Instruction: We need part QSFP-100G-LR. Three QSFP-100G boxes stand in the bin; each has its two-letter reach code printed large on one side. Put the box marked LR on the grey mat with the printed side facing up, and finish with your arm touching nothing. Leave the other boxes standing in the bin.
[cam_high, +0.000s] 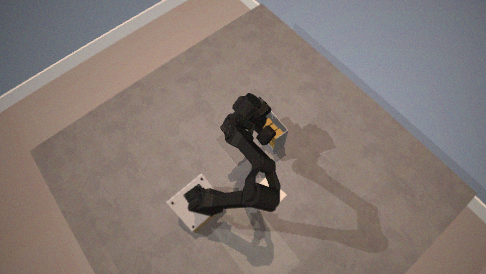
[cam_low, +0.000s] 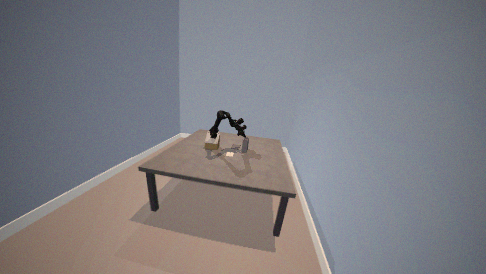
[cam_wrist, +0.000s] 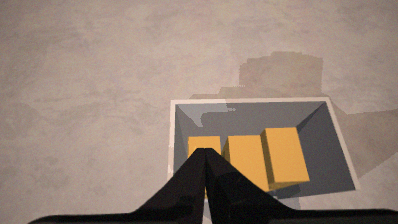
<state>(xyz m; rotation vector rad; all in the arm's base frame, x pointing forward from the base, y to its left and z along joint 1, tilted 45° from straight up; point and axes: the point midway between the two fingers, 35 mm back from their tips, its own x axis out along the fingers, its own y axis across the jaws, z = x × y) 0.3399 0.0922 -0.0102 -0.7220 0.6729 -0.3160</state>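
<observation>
My gripper tip is now 16 cm above the grey mat, 12 cm past it and 4 cm to the right of it.
</observation>
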